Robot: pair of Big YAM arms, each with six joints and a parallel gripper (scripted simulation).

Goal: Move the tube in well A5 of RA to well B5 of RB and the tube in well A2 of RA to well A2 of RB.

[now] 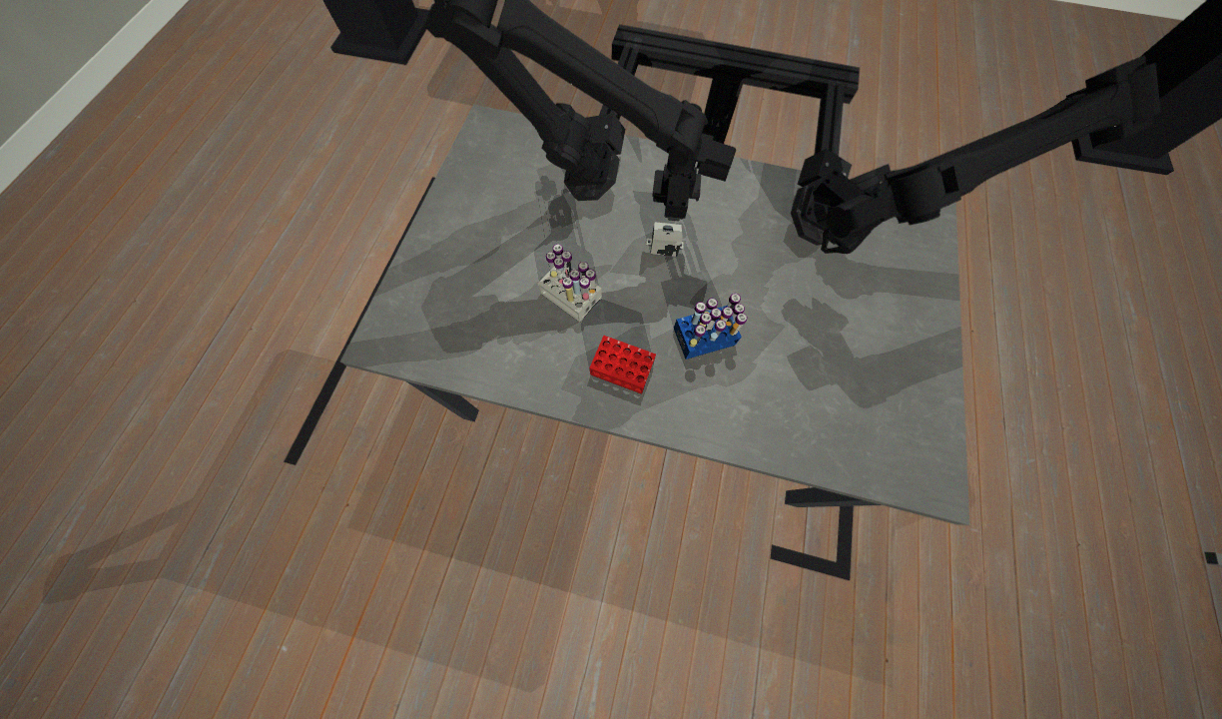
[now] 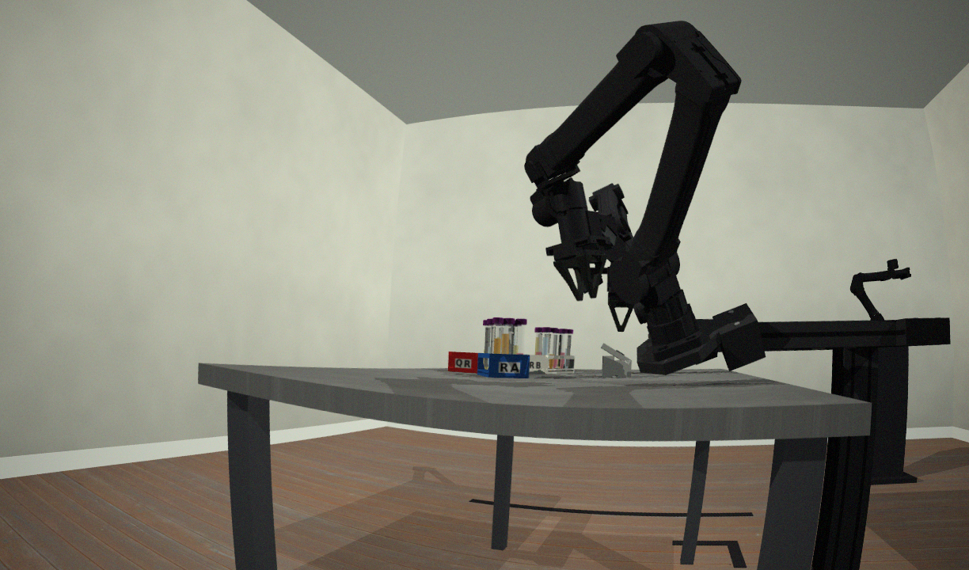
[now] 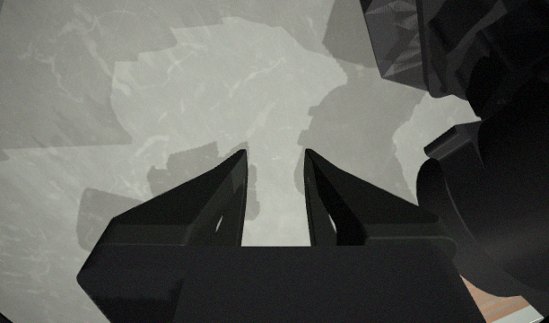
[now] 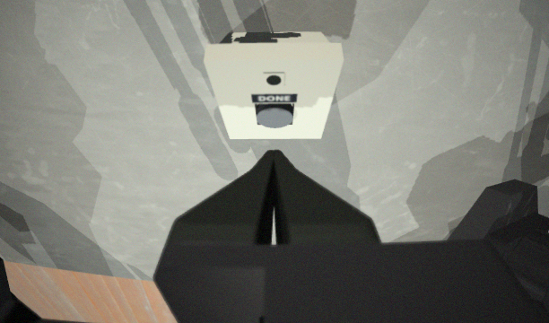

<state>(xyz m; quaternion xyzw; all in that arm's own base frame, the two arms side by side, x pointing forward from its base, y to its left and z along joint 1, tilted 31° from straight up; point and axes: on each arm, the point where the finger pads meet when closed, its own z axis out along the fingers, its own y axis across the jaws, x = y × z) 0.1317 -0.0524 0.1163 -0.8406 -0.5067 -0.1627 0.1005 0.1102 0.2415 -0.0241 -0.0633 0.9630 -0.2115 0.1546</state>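
Now: the white done button box 7 cm below my right hand. Round my right hand: red rack 37 cm ahead, 4 cm to the right, 9 cm below.
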